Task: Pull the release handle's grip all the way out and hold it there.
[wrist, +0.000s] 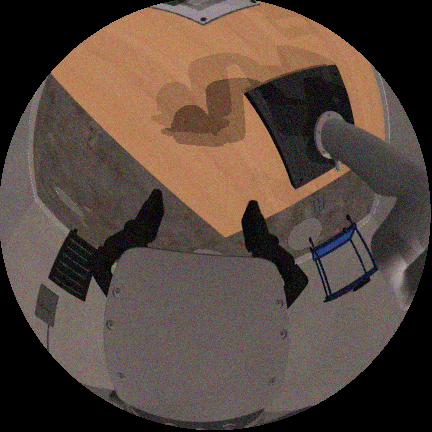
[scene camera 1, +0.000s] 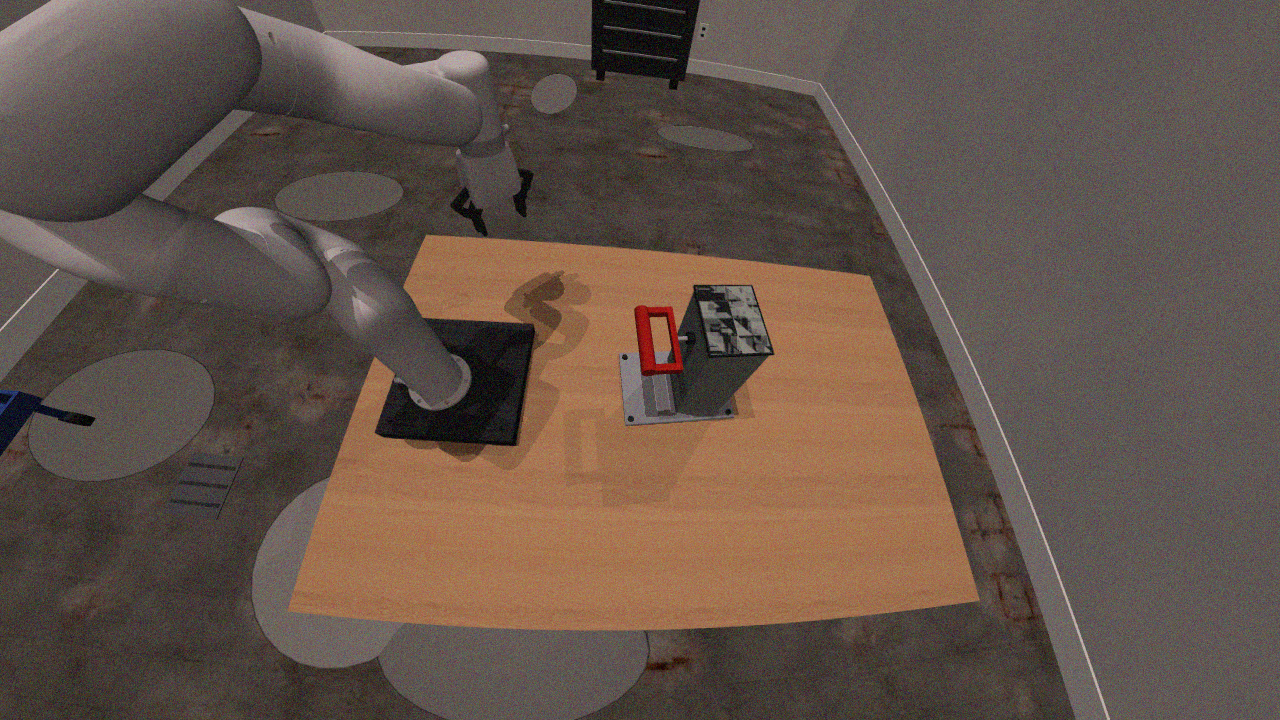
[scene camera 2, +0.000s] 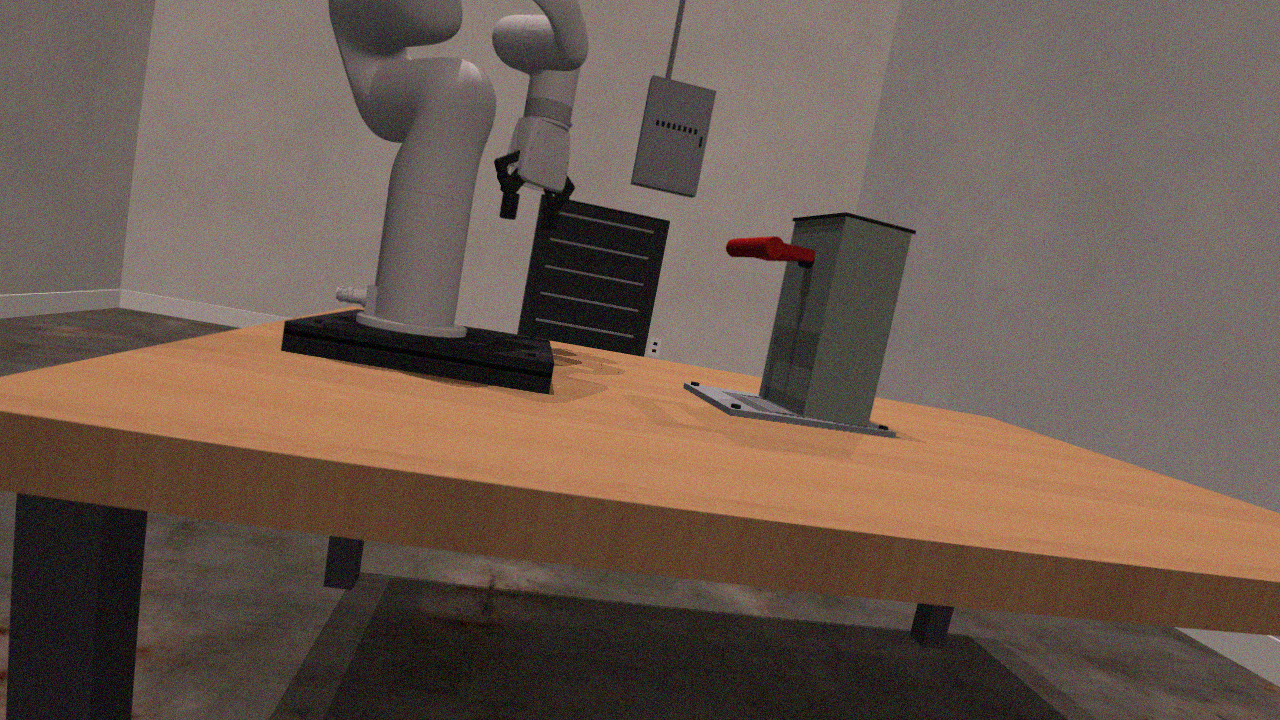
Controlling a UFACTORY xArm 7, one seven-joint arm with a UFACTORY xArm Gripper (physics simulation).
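Observation:
The release handle's red grip (scene camera 1: 644,340) (scene camera 2: 756,248) is a rectangular loop standing out from the upper side of a grey-green box (scene camera 1: 716,385) (scene camera 2: 841,322), on the side facing the arm's base. A short rod (scene camera 1: 683,338) shows between grip and box. The box stands upright on a grey base plate (scene camera 1: 633,394) (scene camera 2: 707,392) (wrist: 202,15); in the wrist view a corner of this plate shows at the top edge, and the grip does not show. My gripper (scene camera 1: 503,221) (scene camera 2: 530,214) (wrist: 203,204) is open and empty, high up near the table's far left corner, well apart from the grip.
The arm's black mounting slab (scene camera 1: 501,385) (scene camera 2: 501,362) (wrist: 300,120) lies on the wooden table (scene camera 1: 626,555) (scene camera 2: 626,501) (wrist: 125,100), left of the box in the scene views. A dark drawer unit (scene camera 1: 642,40) (scene camera 2: 590,277) stands by the wall beyond the table.

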